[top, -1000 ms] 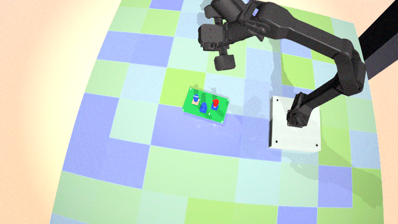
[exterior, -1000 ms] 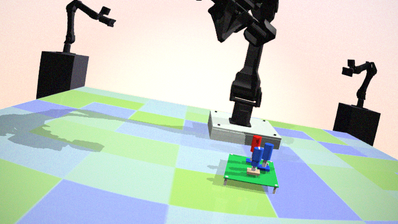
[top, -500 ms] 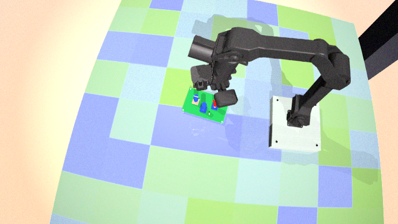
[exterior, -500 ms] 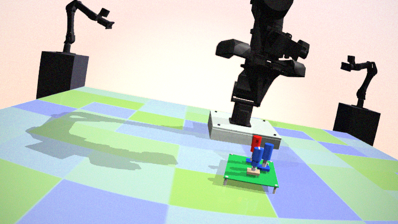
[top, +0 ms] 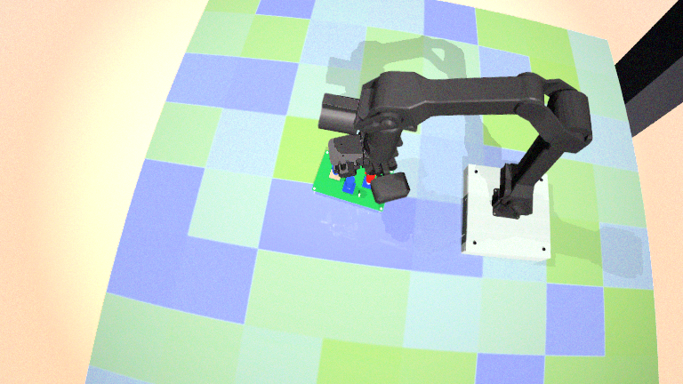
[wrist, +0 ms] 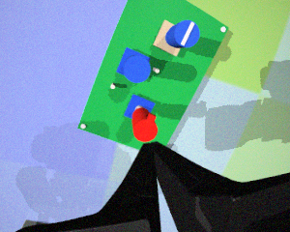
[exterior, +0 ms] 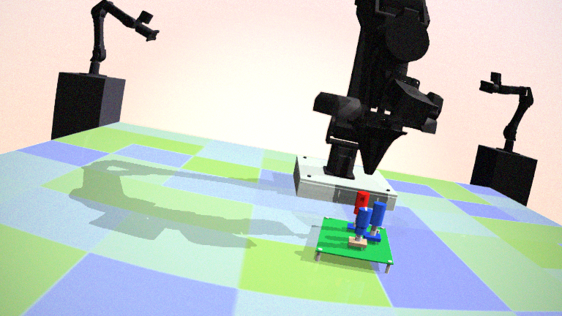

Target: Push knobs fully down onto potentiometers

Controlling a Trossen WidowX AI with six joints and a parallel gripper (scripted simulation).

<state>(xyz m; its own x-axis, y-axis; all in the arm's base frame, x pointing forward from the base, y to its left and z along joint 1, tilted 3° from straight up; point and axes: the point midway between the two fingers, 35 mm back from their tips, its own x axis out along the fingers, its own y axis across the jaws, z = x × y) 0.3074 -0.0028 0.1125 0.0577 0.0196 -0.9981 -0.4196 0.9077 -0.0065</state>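
The red knob is 40 mm below my gripper tip.
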